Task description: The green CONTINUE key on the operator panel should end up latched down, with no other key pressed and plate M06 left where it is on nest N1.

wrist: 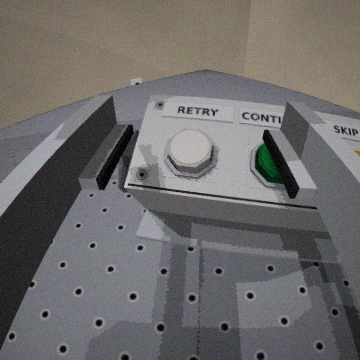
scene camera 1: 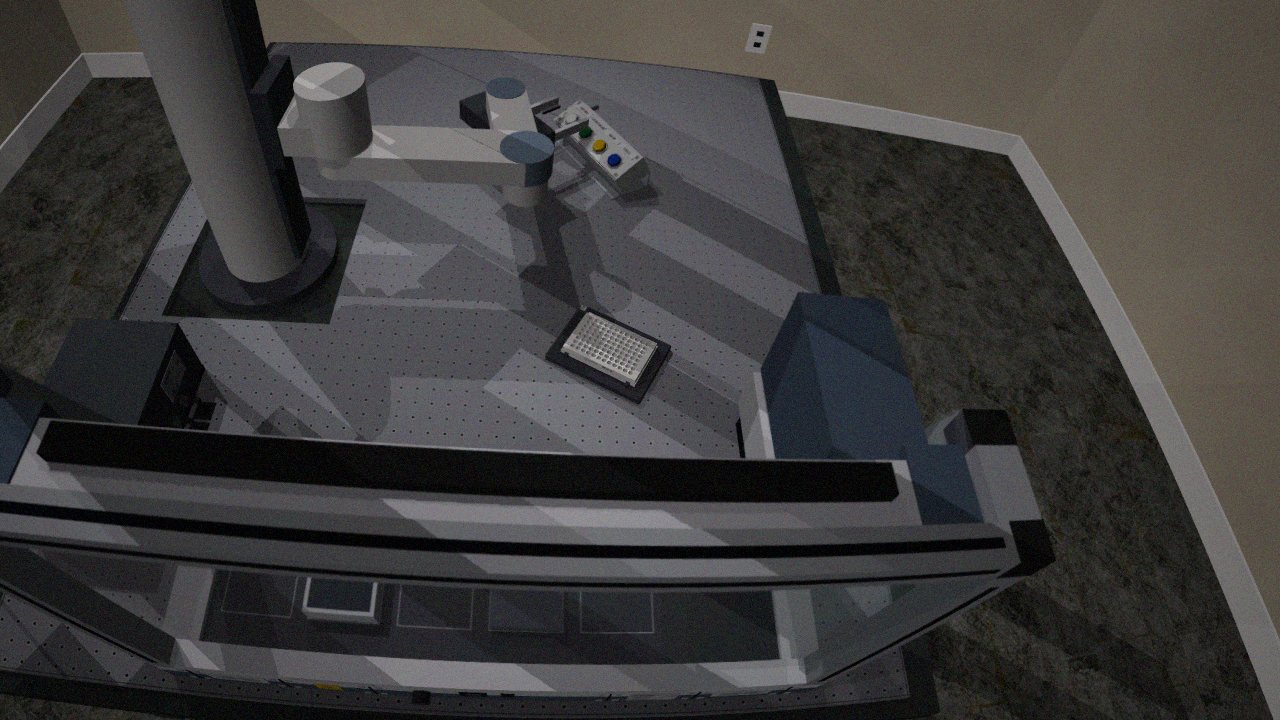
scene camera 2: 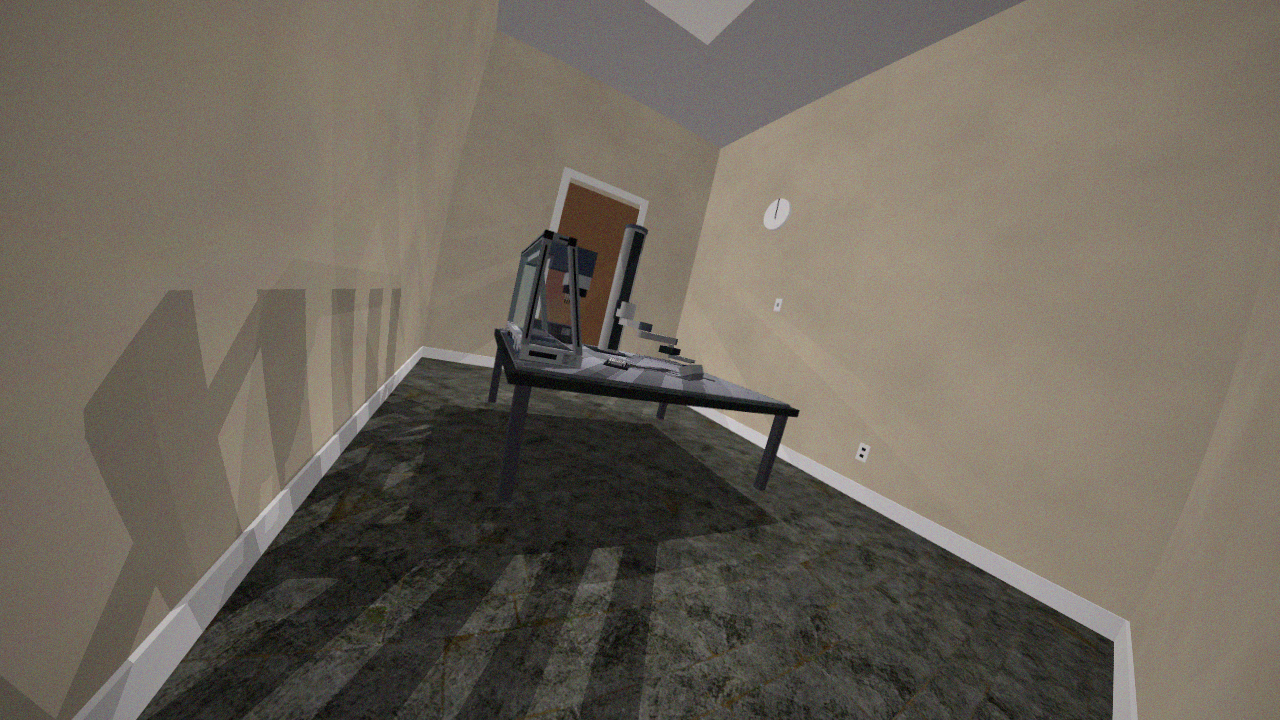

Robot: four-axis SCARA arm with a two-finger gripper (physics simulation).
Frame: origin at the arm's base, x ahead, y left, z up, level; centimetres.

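Where they show: gripper, fingertip midpoint: (wrist: 198, 114) (scene camera 1: 571, 111) (scene camera 2: 693, 361); arm's base at its link origin: (scene camera 1: 270, 258) (scene camera 2: 607, 353).
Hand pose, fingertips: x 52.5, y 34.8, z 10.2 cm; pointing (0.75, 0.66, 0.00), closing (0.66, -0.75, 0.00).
Things, the pixels of their top centre, and the offset from my fingertips. "pt": a spot on its surface instead.
- operator panel at its top centre: (wrist: 316, 119) (scene camera 1: 603, 128) (scene camera 2: 693, 363) dz -0.6, dx +6.3, dy -4.2 cm
- white RETRY key at its top centre: (wrist: 190, 134) (scene camera 1: 572, 115) dz -1.5, dx +0.3, dy +0.7 cm
- yellow key at its top centre: (scene camera 1: 600, 142) dz -1.5, dx +5.9, dy -7.6 cm
- blue key at its top centre: (scene camera 1: 615, 156) dz -1.5, dx +8.7, dy -11.7 cm
- White plate M06 at its top centre: (scene camera 1: 610, 344) (scene camera 2: 617, 360) dz -6.3, dx +7.8, dy -52.8 cm
- dark nest N1 at a spot on its surface: (scene camera 1: 647, 374) pt dz -7.7, dx +13.6, dy -57.1 cm
- blue housing at a spot on its surface: (scene camera 1: 836, 385) pt dz +39.8, dx +18.7, dy -90.4 cm
- dark box at a spot on its surface: (scene camera 1: 116, 367) pt dz +2.5, dx -62.6, dy -68.0 cm
The operator panel (scene camera 1: 627, 163) (scene camera 2: 690, 370) (wrist: 230, 150) is a pale box on the table. Its green CONTINUE key (scene camera 1: 585, 131) (wrist: 267, 164) is partly hidden behind the right finger in the wrist view; I cannot tell whether it is down. The white RETRY key (scene camera 1: 571, 118) (wrist: 190, 149) stands raised. The yellow key (scene camera 1: 599, 145) and blue key (scene camera 1: 614, 160) are further along. My gripper (scene camera 1: 569, 114) (wrist: 198, 114) is open and empty, over the RETRY end, its fingers apart on either side of that key in the wrist view. White plate M06 (scene camera 1: 611, 346) sits on dark nest N1 (scene camera 1: 647, 374).
The arm's column (scene camera 1: 210, 152) stands at the left in scene camera 1. A glass-walled frame (scene camera 1: 501, 537) crosses the front, with a blue housing (scene camera 1: 836, 385) at its right. A dark box (scene camera 1: 116, 367) stands at the left. A grey block (scene camera 1: 474, 110) is behind the wrist.
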